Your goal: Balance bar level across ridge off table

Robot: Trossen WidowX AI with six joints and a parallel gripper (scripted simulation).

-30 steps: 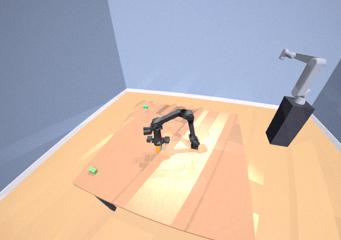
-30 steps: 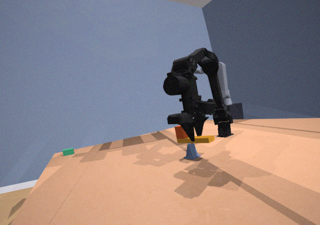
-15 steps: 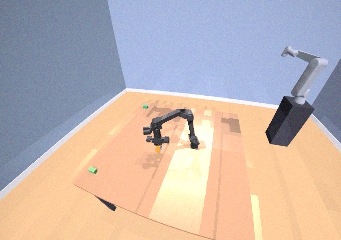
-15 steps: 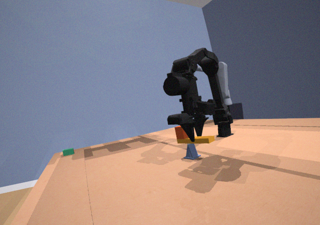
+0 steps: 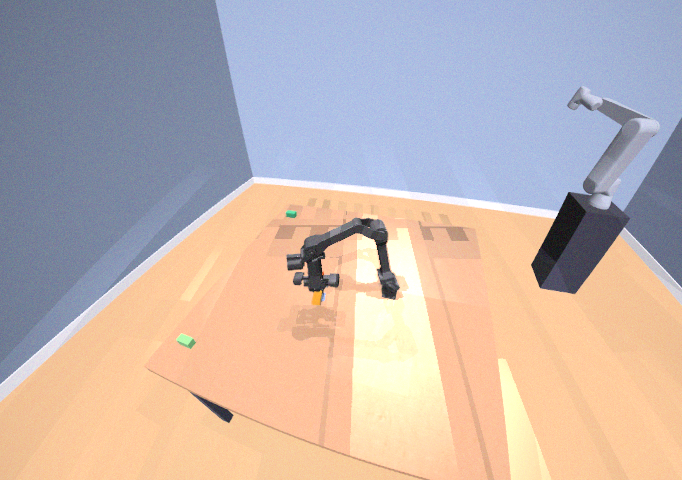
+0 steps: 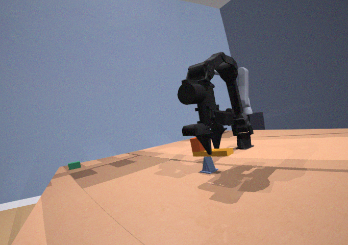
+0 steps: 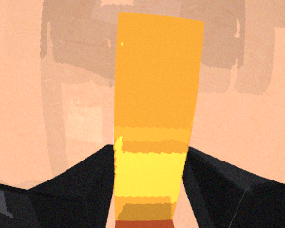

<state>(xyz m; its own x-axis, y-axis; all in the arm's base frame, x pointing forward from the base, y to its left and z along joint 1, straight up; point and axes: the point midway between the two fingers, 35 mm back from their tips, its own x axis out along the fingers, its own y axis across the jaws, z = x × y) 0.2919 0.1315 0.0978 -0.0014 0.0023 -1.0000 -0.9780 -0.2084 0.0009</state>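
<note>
Now: gripper tip 1 cm short of the bar, 3 cm to the left of it and 1 cm below it.
</note>
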